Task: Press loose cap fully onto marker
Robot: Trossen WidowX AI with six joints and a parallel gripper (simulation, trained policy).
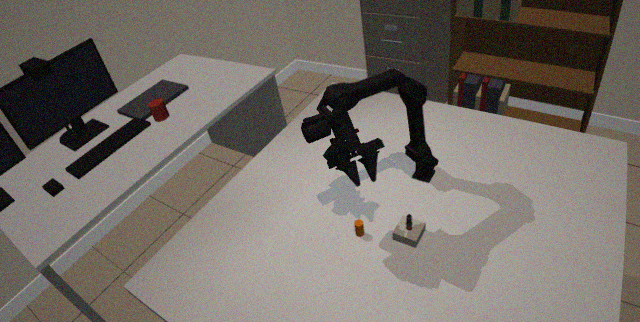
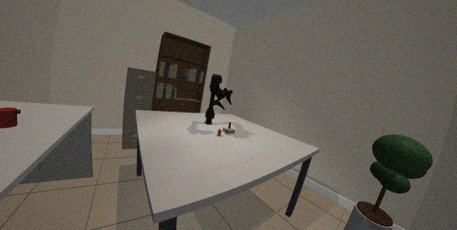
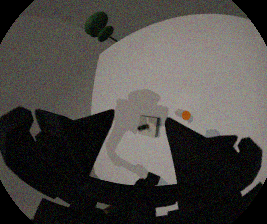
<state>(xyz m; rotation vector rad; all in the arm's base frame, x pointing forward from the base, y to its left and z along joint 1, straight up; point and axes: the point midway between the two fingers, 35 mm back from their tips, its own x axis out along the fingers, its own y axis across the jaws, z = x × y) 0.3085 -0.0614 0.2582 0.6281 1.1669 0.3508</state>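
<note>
Now: gripper tip 40 mm to the left of the orange cap and 210 mm above it. The rest, counted from my gripper tip: dark marker (60 mm behind, 100 mm to the left, 160 mm below); then pale holder block (60 mm behind, 100 mm to the left, 220 mm below).
</note>
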